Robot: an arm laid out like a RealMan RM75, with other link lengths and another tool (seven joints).
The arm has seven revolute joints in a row. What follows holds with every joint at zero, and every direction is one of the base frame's.
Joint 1 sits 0.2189 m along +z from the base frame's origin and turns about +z.
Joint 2 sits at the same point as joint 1 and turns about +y.
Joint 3 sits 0.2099 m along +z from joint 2 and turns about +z.
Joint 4 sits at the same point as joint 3 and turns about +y.
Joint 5 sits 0.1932 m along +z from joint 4 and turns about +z.
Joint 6 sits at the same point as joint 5 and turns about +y.
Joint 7 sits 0.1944 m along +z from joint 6 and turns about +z.
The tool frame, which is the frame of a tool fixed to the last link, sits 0.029 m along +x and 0.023 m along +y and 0.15 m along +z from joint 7; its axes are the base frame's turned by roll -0.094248, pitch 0 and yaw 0.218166 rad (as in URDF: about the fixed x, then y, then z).
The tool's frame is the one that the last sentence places.
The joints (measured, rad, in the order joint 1, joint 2, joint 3, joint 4, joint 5, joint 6, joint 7), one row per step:
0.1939 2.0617 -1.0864 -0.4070 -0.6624 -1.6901 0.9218
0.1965 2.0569 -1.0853 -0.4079 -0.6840 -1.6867 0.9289
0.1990 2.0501 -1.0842 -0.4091 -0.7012 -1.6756 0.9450
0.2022 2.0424 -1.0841 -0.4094 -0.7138 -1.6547 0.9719
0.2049 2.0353 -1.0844 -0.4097 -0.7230 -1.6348 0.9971
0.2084 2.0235 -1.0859 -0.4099 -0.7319 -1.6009 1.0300
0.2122 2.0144 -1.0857 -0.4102 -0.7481 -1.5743 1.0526
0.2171 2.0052 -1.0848 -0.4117 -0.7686 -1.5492 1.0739
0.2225 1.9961 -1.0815 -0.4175 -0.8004 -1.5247 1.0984
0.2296 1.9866 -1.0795 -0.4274 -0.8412 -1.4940 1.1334
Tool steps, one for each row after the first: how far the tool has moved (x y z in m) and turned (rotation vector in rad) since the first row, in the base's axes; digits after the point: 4 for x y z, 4 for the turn. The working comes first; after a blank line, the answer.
Tool pose at each row, in the base's axes (x y z in m, rotation vector in rad; the steps are taken from these numbers as rounded here):
0.1108 0.3938 0.0313 -1.7838 0.5840 1.6443
0.1103 0.3929 0.0254 -1.8095 0.5936 1.6363
0.1121 0.3939 0.0207 -1.8281 0.6158 1.6275
0.1165 0.3971 0.0165 -1.8383 0.6558 1.6188
0.1210 0.4002 0.0134 -1.8439 0.6931 1.6107
0.1296 0.4061 0.0101 -1.8456 0.7462 1.5915
0.1362 0.4100 0.0050 -1.8551 0.7857 1.5697
0.1420 0.4132 -0.0008 -1.8692 0.8210 1.5459
0.1468 0.4154 -0.0084 -1.8932 0.8557 1.5183
0.1519 0.4175 -0.0185 -1.9236 0.9016 1.4853

-0.0005 -0.0009 -0.0059 -0.0205 -0.0112 0.0052
0.0013 0.0001 -0.0106 -0.0439 -0.0168 0.0014
0.0057 0.0033 -0.0148 -0.0730 -0.0143 -0.0134
0.0102 0.0064 -0.0179 -0.0980 -0.0105 -0.0289
0.0188 0.0123 -0.0212 -0.1287 -0.0077 -0.0581
0.0254 0.0162 -0.0263 -0.1560 -0.0129 -0.0791
0.0312 0.0194 -0.0321 -0.1835 -0.0219 -0.0967
0.0360 0.0216 -0.0397 -0.2165 -0.0365 -0.1102
0.0411 0.0237 -0.0498 -0.2603 -0.0529 -0.1261

